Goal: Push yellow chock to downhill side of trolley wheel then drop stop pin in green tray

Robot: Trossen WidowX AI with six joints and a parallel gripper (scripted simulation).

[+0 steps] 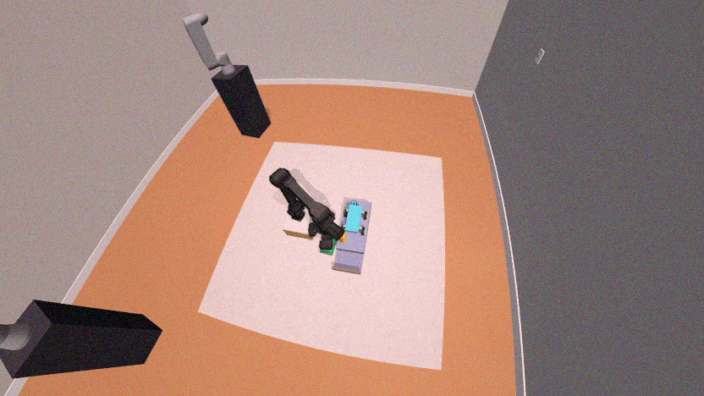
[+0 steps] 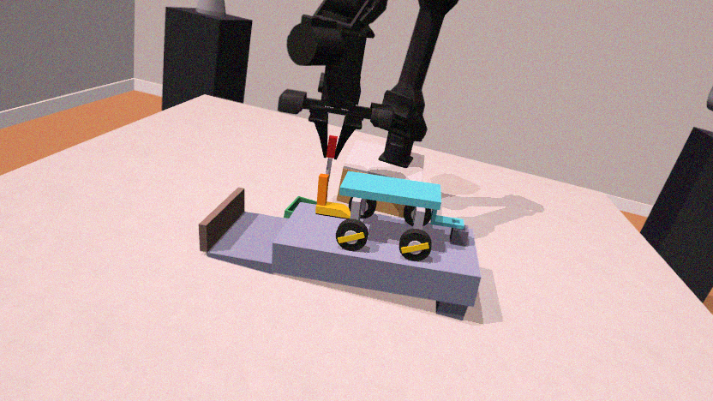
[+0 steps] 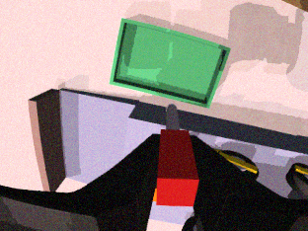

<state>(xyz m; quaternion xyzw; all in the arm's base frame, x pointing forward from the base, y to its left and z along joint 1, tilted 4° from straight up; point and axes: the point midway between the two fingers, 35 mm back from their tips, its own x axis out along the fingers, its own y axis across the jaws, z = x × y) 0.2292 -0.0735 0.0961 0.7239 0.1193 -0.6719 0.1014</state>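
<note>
The green tray is 2 cm behind my gripper tip and 14 cm below it. From my gripper tip the other things lie so: cyan trolley: 8 cm ahead, 13 cm to the left, 3 cm below; then red-headed stop pin: right at my gripper tip; then yellow chock: 5 cm ahead, 4 cm to the left, 5 cm below.
</note>
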